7 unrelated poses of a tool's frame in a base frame.
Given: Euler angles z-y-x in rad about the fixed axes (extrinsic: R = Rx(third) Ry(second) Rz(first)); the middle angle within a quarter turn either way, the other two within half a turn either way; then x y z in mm.
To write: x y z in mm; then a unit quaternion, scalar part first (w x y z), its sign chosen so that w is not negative. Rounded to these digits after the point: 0 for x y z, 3 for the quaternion.
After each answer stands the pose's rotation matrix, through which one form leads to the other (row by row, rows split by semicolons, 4 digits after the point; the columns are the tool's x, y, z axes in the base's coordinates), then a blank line. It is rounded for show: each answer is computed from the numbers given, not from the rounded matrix.
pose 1, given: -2.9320, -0.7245, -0.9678, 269, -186, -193
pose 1, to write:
269, -186, -193, 0.251, 0.266, -0.465, -0.806
-0.7324 0.1558 -0.6628; -0.6519 -0.4411 0.6168; -0.1963 0.8838 0.4247

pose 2, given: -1.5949, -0.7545, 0.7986, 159, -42, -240
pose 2, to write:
159, -42, -240, 0.496, 0.495, 0.022, -0.713
-0.0176 0.7284 -0.6849; -0.6857 -0.5073 -0.5220; -0.7277 0.4605 0.5084

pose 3, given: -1.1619, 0.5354, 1.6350, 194, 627, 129
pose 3, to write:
194, 627, 129, 0.657, 0.489, 0.537, -0.201
0.3420 0.7892 0.5102; 0.2613 0.4417 -0.8583; -0.9027 0.4268 -0.0552

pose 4, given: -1.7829, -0.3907, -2.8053, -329, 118, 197
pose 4, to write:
-329, 118, 197, 0.252, -0.582, -0.773, -0.007
-0.1947 0.9039 -0.3808; 0.8964 0.3216 0.3051; 0.3983 -0.2820 -0.8728

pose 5, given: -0.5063, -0.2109, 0.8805, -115, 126, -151
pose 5, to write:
-115, 126, -151, 0.860, 0.434, 0.014, -0.269
0.8552 0.4742 -0.2093; -0.4500 0.4786 -0.7540; -0.2573 0.7390 0.6227

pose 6, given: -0.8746, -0.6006, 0.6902, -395, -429, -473
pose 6, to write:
-395, -429, -473, 0.772, 0.411, -0.115, -0.471
0.5291 0.6330 -0.5651; -0.8224 0.2184 -0.5253; -0.2091 0.7427 0.6362

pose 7, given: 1.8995, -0.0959, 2.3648, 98, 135, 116
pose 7, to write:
98, 135, 116, 0.256, 0.523, -0.762, 0.282
-0.3213 -0.9421 -0.0958; -0.6533 0.2938 -0.6978; 0.6855 -0.1617 -0.7099

